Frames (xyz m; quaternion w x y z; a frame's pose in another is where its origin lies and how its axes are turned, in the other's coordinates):
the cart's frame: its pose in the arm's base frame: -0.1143 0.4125 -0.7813 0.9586 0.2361 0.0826 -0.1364
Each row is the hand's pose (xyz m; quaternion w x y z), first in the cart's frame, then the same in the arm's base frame.
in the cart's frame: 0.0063 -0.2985 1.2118 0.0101 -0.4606 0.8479 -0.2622
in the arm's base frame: -0.0842 -0.4188 0.1491 0.0126 -0.3451 0.9384 -0.0145
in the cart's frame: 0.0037 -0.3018 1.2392 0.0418 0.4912 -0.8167 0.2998
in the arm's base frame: -0.0851 -0.4340 0.1722 0.0324 0.3941 -0.9172 0.0483
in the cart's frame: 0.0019 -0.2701 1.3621 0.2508 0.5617 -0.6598 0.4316
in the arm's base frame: -0.0657 -0.4651 0.2938 0.2212 0.5433 -0.7902 0.1773
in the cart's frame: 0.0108 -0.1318 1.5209 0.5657 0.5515 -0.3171 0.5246
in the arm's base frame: -0.0008 -0.4248 0.4902 0.5098 0.6623 -0.4563 0.3053
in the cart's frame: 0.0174 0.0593 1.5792 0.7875 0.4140 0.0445 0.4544
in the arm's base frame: 0.0684 -0.2912 0.6219 0.7154 0.6264 -0.0560 0.3045
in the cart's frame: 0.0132 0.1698 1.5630 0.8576 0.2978 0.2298 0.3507
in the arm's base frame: 0.0961 -0.1885 0.6562 0.7806 0.5483 0.1677 0.2489
